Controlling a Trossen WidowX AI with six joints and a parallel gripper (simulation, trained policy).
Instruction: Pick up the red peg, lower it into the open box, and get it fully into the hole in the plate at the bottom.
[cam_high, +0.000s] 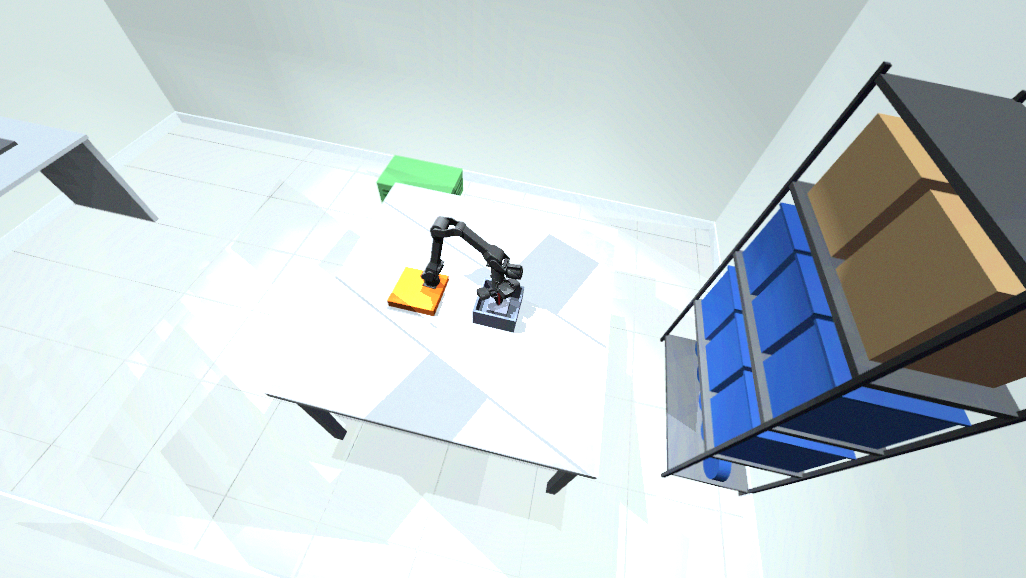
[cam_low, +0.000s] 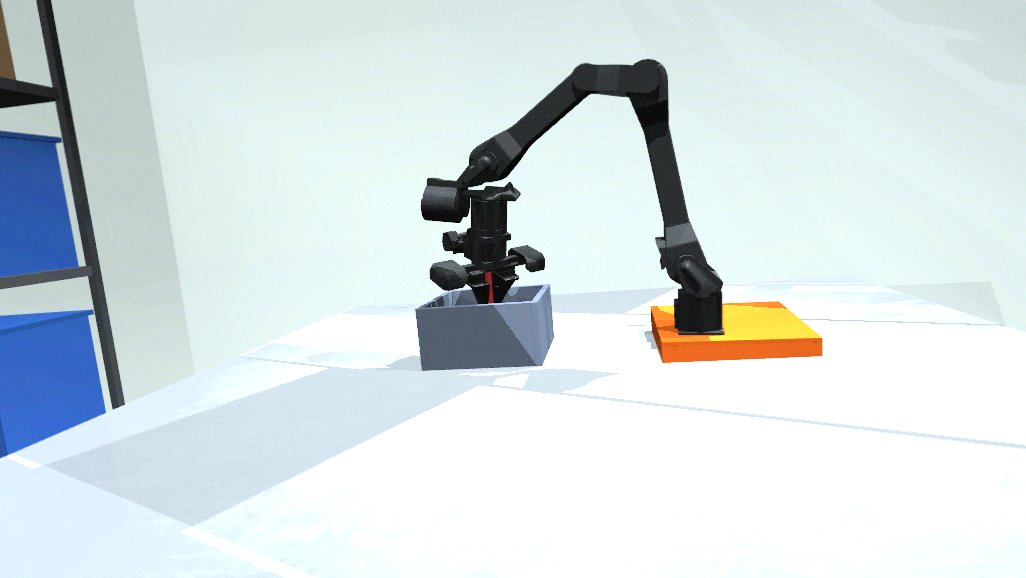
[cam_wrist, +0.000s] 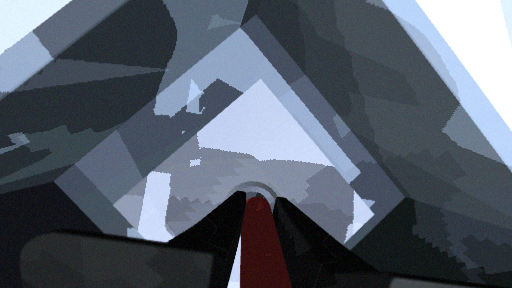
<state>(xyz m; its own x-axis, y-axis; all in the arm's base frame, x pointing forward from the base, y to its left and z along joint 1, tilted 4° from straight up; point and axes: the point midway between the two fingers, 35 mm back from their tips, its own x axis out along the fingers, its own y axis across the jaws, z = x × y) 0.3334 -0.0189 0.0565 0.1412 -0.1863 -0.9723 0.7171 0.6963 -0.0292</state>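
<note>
Right now the red peg is 3 cm above my gripper tip, 1 cm to the left of it and 1 cm behind it. From my gripper tip the other things lie so: grey box 4 cm below, 1 cm to the left.
</note>
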